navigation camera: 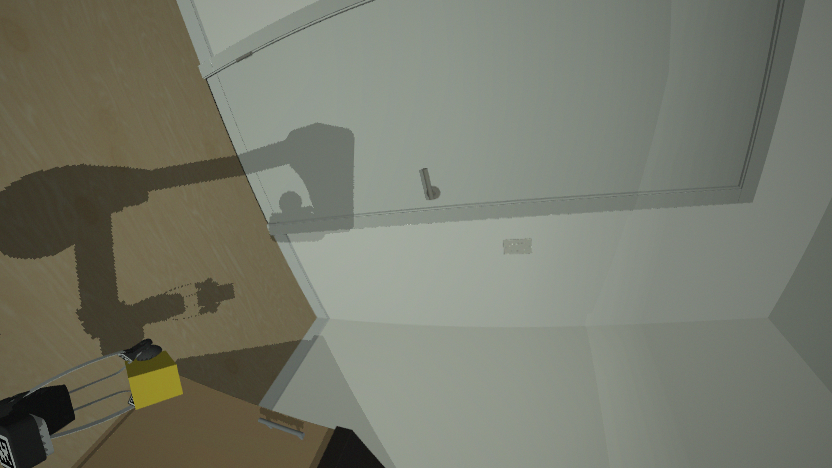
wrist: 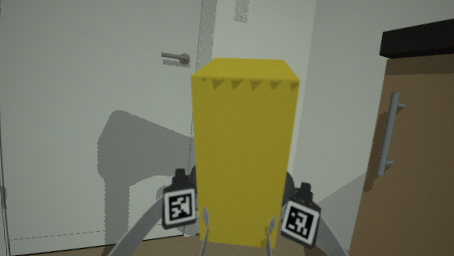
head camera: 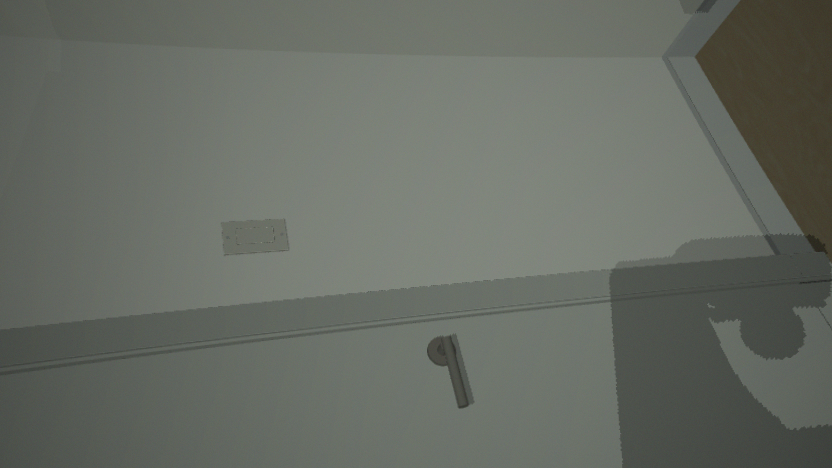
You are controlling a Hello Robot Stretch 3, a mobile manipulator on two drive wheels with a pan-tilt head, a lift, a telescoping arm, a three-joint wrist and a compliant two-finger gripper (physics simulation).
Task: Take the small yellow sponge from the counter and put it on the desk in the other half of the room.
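Frame: origin at the robot's base, x ahead, y left, z up, level; centimetres.
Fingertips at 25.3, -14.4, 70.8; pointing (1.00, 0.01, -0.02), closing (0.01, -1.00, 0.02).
Observation:
A point is followed by its place in that frame, as x, y, z.
The small yellow sponge (navigation camera: 155, 386) {20.2, -13.9, 79.0} (wrist: 245, 150) {18.3, -14.3, 74.9} stands upright between the fingertips of my gripper (wrist: 241, 180) {25.3, -14.3, 70.8}, one finger pad on each side. My gripper is shut on it and holds it clear of the floor. In the navigation camera view the sponge shows at the lower left, in front of the cabinet. The counter's dark top (navigation camera: 351, 447) {47.4, -39.1, 91.1} (wrist: 417, 41) {43.6, -38.3, 88.5} shows in part at the bottom of the navigation camera view and at the right of the wrist view. The desk does not show in these views.
A wooden cabinet (navigation camera: 192, 430) {38.8, -43.5, 45.6} (wrist: 412, 150) {43.7, -40.8, 72.1} with a grey handle stands below the counter top. A white door (head camera: 290, 407) {110.9, 22.9, 119.5} (navigation camera: 494, 116) {101.5, 39.7, 118.8} (wrist: 65, 75) {90.3, 59.8, 79.3} with a lever handle (head camera: 456, 372) {106.6, 20.3, 92.5} (navigation camera: 428, 183) {106.8, 20.5, 92.8} (wrist: 175, 57) {106.9, 20.0, 91.9} is close in front. My shadow falls on the floor (navigation camera: 174, 244) {65.1, 5.4, 0.0} and door.

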